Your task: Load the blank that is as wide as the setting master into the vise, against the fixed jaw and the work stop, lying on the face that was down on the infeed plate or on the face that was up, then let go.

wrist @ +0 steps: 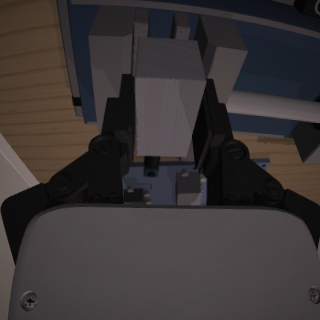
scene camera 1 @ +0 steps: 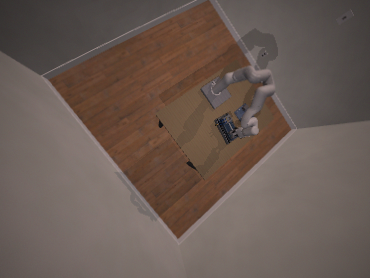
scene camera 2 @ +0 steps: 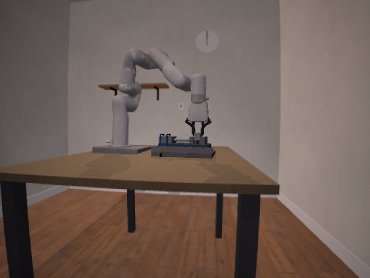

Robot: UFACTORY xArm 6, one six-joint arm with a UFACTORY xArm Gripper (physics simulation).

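Where they show: gripper, fingertip midpoint: (wrist: 164,95) (scene camera 1: 233,133) (scene camera 2: 197,136); arm's base at its link origin: (scene camera 1: 215,90) (scene camera 2: 120,146).
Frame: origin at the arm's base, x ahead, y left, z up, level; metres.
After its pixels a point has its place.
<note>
My gripper (scene camera 1: 235,133) @(x 0.484, y -0.163, z 0.073 m) (scene camera 2: 198,133) @(x 0.484, y -0.163, z 0.073 m) (wrist: 164,95) @(x 0.484, y -0.163, z 0.073 m) points down, shut on a pale grey block, the blank (scene camera 2: 197,137) @(x 0.484, y -0.188, z 0.067 m) (wrist: 166,107) @(x 0.484, y -0.170, z 0.089 m). The blank is between the vise's two jaws in the wrist view, its top above them in scene camera 2. The left jaw (wrist: 111,62) is close beside it; the right jaw (wrist: 225,60), at the end of a round rod, stands apart from it. The blue-bedded vise (scene camera 1: 223,131) @(x 0.415, y -0.205, z -0.008 m) (scene camera 2: 182,151) @(x 0.415, y -0.236, z 0.002 m) is under the gripper. The blank's underside and its contact with jaw or stop are hidden. I cannot make out the work stop.
A blue plate (scene camera 1: 240,110) @(x 0.355, y 0.131, z -0.020 m) (wrist: 160,184) @(x 0.490, y 0.109, z -0.018 m) beside the vise carries a grey block (wrist: 188,187) @(x 0.449, y 0.071, z 0.009 m) and a smaller dark piece (wrist: 134,194) @(x 0.534, y 0.120, z -0.006 m). Two narrow grey bars (wrist: 141,21) @(x 0.496, y -0.197, z 0.052 m) (wrist: 181,25) @(x 0.475, y -0.194, z 0.052 m) show between the jaws. Blue uprights (scene camera 2: 161,139) @(x 0.298, y -0.166, z 0.054 m) stand on the vise's left in scene camera 2.
</note>
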